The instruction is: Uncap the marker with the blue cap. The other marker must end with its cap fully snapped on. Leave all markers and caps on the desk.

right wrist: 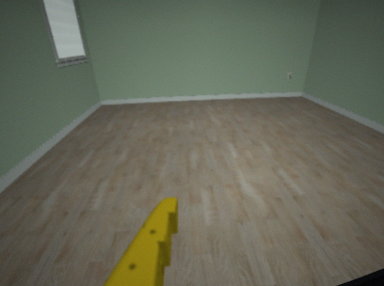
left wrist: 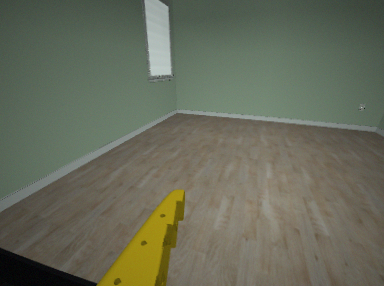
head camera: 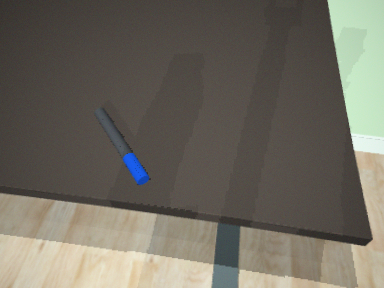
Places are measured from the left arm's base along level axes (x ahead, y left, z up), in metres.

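Pixels of known places: left end effector, tool point: (left wrist: 184, 200); right end effector, tool point: (right wrist: 177, 210).
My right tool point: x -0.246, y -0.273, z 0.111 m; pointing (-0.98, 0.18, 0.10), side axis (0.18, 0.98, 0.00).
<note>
Ahead of a thing's pixels: the offset from my right tool point to its top centre. Level surfaces: height alone.
A marker with a dark grey barrel @(dx +0.653, dy +0.231, dz -0.147 m) (head camera: 113, 132) and a blue cap @(dx +0.604, dy +0.198, dz -0.146 m) (head camera: 136, 169) lies on the dark desk @(dz -0.165 m) (head camera: 300, 100) in the head view, left of the middle. The cap sits on the barrel and points to the desk's near edge. The other marker does not show in these views. My left gripper (left wrist: 174, 205) shows one yellow notched jaw in the left wrist view, so it is open. My right gripper (right wrist: 167, 215) shows one yellow notched jaw in the right wrist view and is open too. Both face the room, away from the marker.
The desk's near edge runs across the lower head view, and its right edge meets it at a corner at lower right. A dark desk leg (head camera: 227, 255) shows below. Wood floor, green walls and a window (left wrist: 159, 40) (right wrist: 65, 30) show in the wrist views.
</note>
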